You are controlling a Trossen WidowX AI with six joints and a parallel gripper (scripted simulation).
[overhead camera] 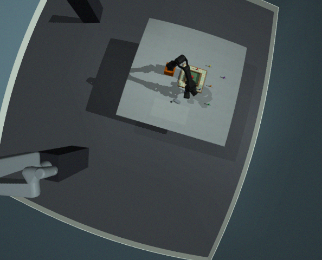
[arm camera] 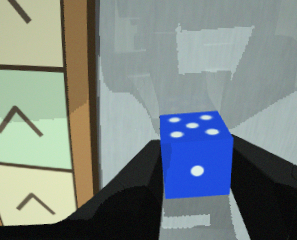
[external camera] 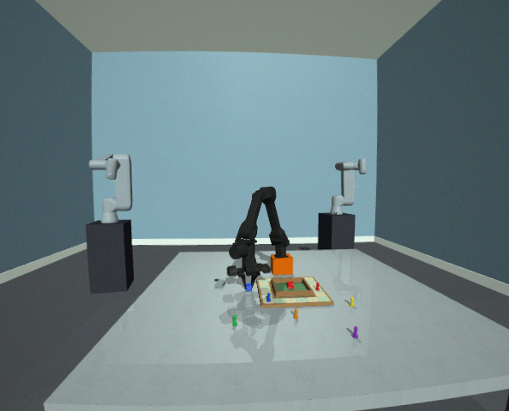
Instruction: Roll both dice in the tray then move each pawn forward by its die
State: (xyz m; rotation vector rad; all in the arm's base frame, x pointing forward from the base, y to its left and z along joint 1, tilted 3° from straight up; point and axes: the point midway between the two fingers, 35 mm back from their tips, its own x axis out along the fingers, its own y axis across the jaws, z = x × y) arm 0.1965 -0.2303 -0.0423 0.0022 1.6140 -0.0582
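Now: the red pawn 11 cm ahead of my gripper tip, 28 cm to the left of it and 2 cm above it. From my gripper tip the other things lie so: blue die (right at my gripper tip); then blue pawn (15 cm ahead, 4 cm to the left, 2 cm above); then red die (5 cm ahead, 18 cm to the left, 2 cm above).
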